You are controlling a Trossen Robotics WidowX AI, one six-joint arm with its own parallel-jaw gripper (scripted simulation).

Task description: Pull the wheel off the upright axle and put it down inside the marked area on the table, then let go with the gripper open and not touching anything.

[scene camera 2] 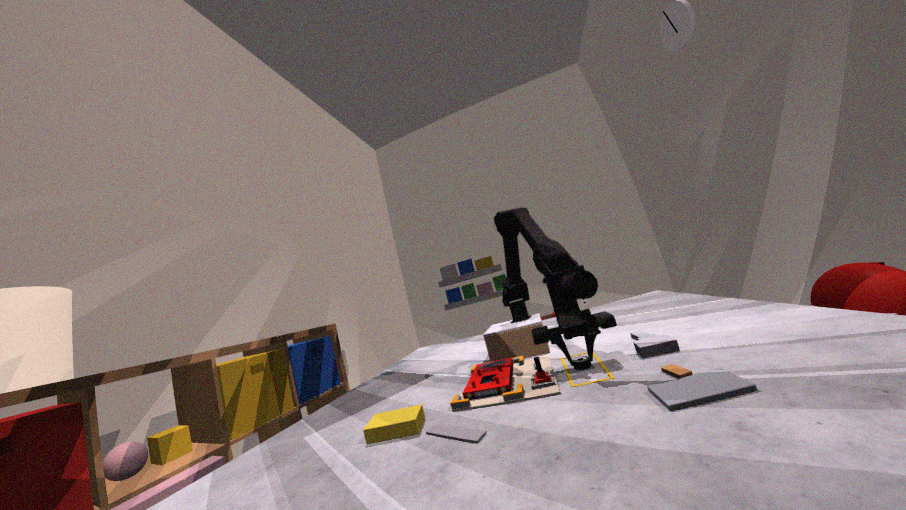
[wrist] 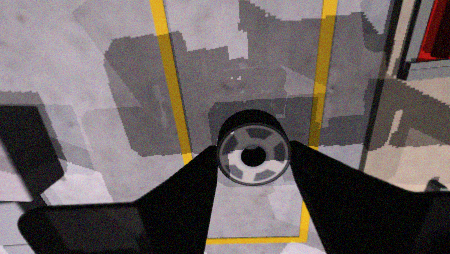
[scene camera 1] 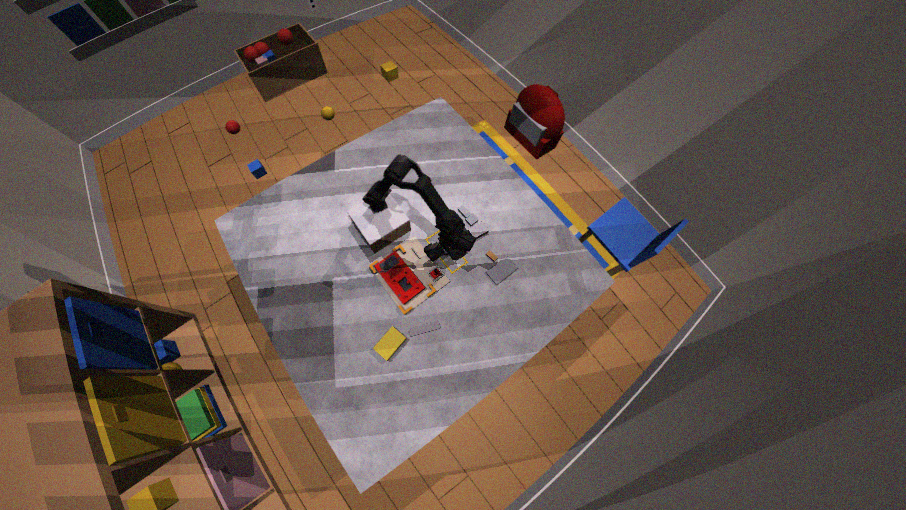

Scene:
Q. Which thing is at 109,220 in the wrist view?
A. My gripper.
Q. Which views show the red plate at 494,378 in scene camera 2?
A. Scene camera 2 and scene camera 1 only.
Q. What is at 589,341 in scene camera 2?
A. My gripper.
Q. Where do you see a yellow block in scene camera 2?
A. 399,423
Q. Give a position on a red plate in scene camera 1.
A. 396,273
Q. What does my gripper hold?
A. A wheel.

